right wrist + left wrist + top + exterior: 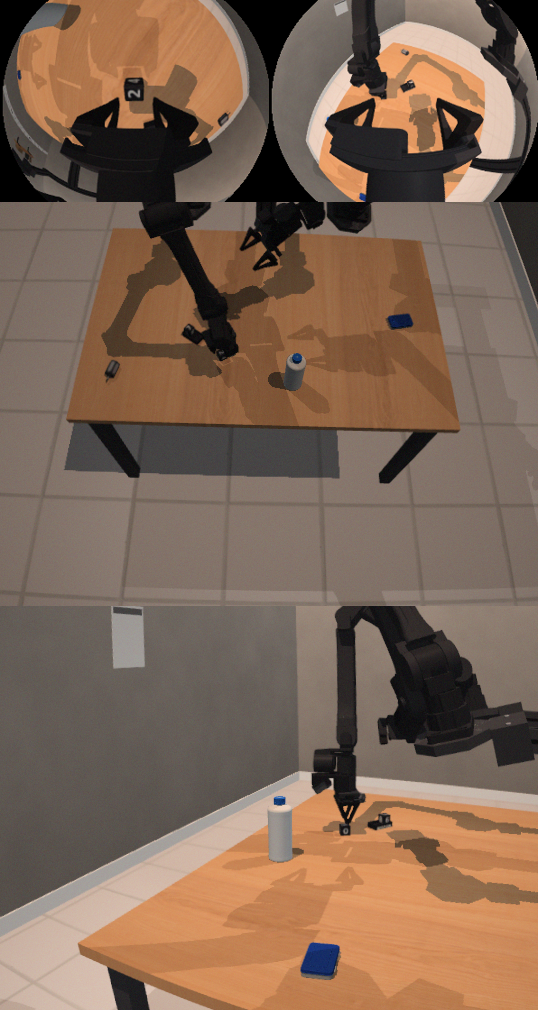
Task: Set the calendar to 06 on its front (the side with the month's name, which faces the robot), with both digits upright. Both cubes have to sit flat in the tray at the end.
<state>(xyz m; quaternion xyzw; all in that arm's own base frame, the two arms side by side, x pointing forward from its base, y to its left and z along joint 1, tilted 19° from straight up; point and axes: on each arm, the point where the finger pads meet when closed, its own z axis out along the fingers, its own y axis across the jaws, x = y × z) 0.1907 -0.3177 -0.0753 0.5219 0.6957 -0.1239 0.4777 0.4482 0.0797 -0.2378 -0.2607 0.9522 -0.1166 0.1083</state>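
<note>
My right gripper is now 40 mm above the black cube and 10 mm to the right of it. The rest, counted from my right hand: white bottle 260 mm to the left, 90 mm ahead, 30 mm above; then blue pad 670 mm to the left, 210 mm behind, 40 mm below.
</note>
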